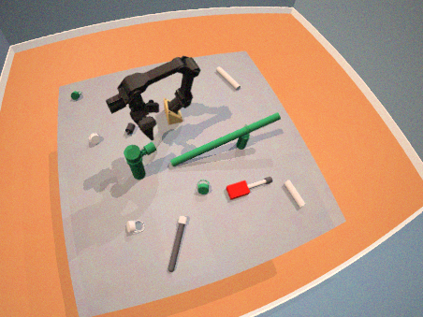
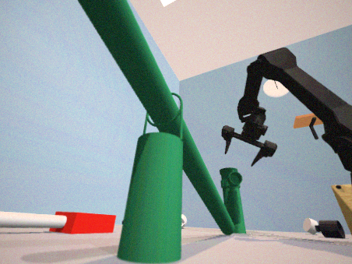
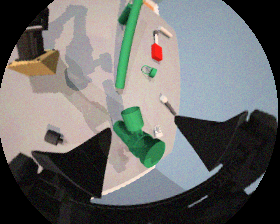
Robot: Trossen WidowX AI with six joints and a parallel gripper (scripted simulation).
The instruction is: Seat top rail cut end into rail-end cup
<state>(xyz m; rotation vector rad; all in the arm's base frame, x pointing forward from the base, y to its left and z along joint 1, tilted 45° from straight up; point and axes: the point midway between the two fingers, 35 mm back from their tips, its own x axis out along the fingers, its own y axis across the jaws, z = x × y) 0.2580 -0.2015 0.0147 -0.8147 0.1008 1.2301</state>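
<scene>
Now: gripper tip 3 cm short of the rail-end cup, 2 cm to the left of it and 6 cm above it. Also, from my gripper tip: black piece (18 cm behind, 11 cm to the right, 19 cm below); small post (2 cm behind, 44 cm to the left, 11 cm below); red-headed tool (21 cm ahead, 44 cm to the left, 20 cm below).
</scene>
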